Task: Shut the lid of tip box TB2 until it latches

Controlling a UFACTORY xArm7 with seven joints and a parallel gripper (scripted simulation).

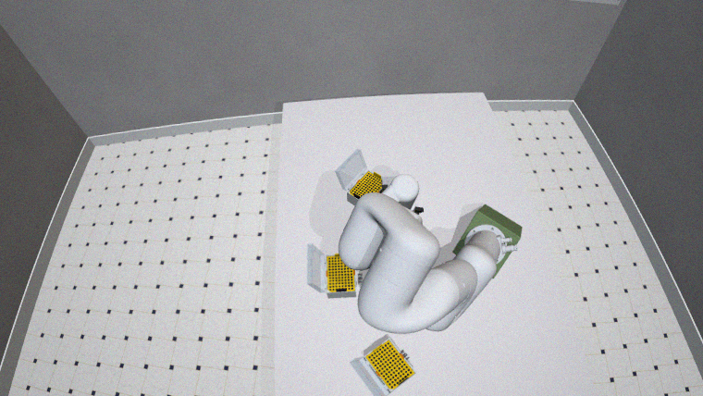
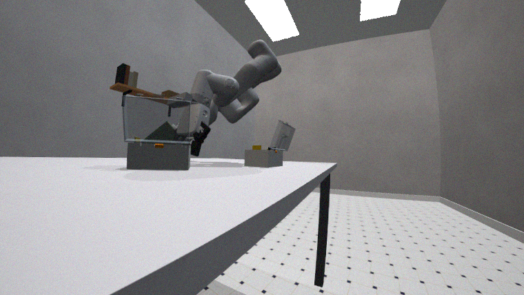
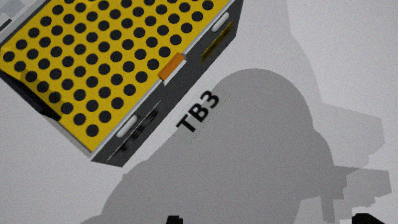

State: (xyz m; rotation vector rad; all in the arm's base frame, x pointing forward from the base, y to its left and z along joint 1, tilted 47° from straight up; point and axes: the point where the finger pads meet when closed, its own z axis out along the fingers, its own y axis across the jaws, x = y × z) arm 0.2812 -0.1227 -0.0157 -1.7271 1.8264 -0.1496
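Right now my hand is 50 mm short of the box label, 70 mm to the left of it and 40 mm above it. The rest, counted from my hand: clear lid (150 mm ahead, 130 mm to the right, 60 mm above).
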